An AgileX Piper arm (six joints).
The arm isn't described. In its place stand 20 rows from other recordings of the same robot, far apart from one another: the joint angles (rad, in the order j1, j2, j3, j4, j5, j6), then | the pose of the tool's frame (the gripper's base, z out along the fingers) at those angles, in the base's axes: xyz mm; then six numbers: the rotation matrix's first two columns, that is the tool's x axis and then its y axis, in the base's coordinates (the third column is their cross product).
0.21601, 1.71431, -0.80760, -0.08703, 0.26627, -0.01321 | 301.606 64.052 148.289 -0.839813 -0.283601 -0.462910 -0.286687 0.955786 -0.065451
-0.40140, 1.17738, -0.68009, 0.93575, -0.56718, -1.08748 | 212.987 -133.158 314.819 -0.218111 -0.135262 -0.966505 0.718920 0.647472 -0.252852
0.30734, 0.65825, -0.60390, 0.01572, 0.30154, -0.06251 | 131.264 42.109 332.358 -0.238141 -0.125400 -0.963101 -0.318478 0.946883 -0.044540
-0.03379, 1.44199, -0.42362, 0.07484, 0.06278, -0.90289 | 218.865 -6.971 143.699 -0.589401 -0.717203 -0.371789 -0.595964 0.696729 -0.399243
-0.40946, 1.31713, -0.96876, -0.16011, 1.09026, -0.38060 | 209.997 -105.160 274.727 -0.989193 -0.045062 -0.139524 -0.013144 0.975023 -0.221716
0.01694, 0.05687, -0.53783, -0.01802, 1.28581, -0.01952 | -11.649 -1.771 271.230 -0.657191 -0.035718 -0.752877 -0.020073 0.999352 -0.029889
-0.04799, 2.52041, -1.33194, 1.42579, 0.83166, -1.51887 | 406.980 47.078 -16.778 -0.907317 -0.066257 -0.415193 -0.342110 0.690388 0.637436
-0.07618, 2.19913, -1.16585, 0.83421, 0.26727, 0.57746 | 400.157 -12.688 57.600 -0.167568 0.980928 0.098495 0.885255 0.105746 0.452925
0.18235, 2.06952, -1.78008, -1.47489, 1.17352, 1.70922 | 459.574 -0.191 308.760 -0.097992 0.132410 -0.986339 0.847454 0.530711 -0.012949
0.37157, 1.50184, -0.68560, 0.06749, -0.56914, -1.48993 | 290.502 109.651 242.178 0.305793 -0.943214 -0.129765 -0.193119 0.072014 -0.978529
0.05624, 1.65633, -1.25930, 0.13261, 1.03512, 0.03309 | 327.601 28.807 257.521 -0.975470 0.045486 -0.215380 0.016815 0.990957 0.133125
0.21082, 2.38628, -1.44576, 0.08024, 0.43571, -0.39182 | 428.541 94.856 26.669 -0.823079 -0.496721 -0.275336 -0.501877 0.863076 -0.056743
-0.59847, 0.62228, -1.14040, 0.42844, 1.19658, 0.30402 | 67.683 -3.560 435.320 -0.277655 0.694297 -0.663973 0.419497 0.709397 0.566373
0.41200, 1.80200, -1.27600, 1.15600, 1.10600, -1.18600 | 301.561 213.032 255.402 -0.547056 -0.478665 -0.686738 -0.831569 0.216639 0.511429
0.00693, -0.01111, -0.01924, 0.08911, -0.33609, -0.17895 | 45.455 -2.356 249.480 0.433316 -0.091618 -0.896573 0.060760 0.995526 -0.072364
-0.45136, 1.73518, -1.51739, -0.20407, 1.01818, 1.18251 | 329.043 -176.942 302.999 0.045484 0.940418 -0.336966 0.954283 0.058851 0.293053
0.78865, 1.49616, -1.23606, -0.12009, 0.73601, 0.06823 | 233.724 224.865 314.663 -0.540197 -0.573374 -0.615979 -0.683581 0.725887 -0.076197
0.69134, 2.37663, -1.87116, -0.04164, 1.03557, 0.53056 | 371.234 303.000 118.632 -0.977080 -0.176133 -0.119551 -0.180430 0.983243 0.026035
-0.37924, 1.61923, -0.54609, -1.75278, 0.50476, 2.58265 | 225.153 -136.322 144.250 -0.063040 0.707465 -0.703931 0.938089 0.282726 0.200136
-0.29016, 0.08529, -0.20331, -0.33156, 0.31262, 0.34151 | 48.262 -23.918 249.893 -0.077925 0.049166 -0.995746 0.382260 0.923922 0.015705
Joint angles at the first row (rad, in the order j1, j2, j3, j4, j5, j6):
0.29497 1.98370 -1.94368 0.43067 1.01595 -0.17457
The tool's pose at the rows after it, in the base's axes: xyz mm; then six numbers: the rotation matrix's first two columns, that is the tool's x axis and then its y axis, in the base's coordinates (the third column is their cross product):
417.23 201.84 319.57 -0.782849 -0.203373 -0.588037 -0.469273 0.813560 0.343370
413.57 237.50 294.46 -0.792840 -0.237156 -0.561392 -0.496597 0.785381 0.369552
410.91 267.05 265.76 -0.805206 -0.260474 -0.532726 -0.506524 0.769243 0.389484
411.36 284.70 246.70 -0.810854 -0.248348 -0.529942 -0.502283 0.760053 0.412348
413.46 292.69 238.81 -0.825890 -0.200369 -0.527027 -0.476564 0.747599 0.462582
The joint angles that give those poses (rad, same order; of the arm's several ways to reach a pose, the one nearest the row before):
0.38107 2.02722 -1.95900 0.44420 0.96689 -0.15429
0.45259 2.08581 -1.95921 0.46473 0.93172 -0.14708
0.50961 2.15003 -1.95922 0.47961 0.89113 -0.13777
0.53972 2.19517 -1.95925 0.50743 0.83680 -0.13638
0.54695 2.21840 -1.95925 0.56792 0.79539 -0.13639

